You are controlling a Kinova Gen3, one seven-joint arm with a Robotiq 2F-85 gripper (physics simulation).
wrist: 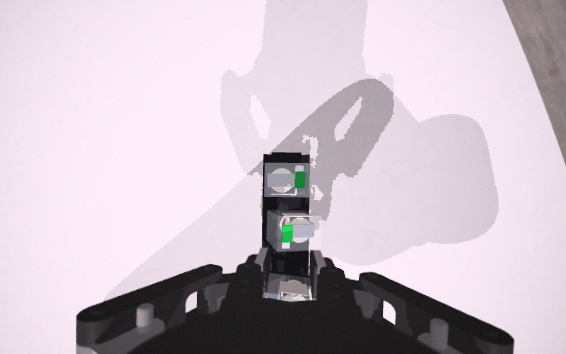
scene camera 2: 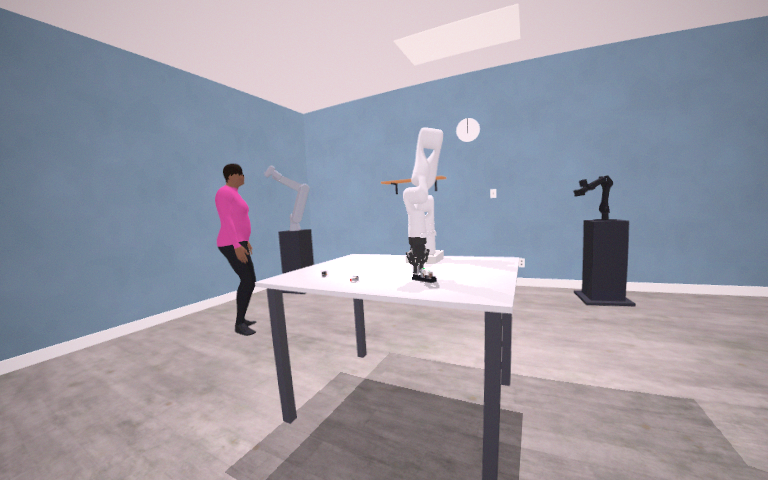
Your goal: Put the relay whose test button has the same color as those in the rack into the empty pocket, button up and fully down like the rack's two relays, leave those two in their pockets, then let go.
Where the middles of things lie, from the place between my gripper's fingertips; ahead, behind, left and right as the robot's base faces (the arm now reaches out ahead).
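Black rack (wrist: 295, 262), counted from my hand: 1 cm ahead of it, 2 cm below it, 2 cm to the left of it.
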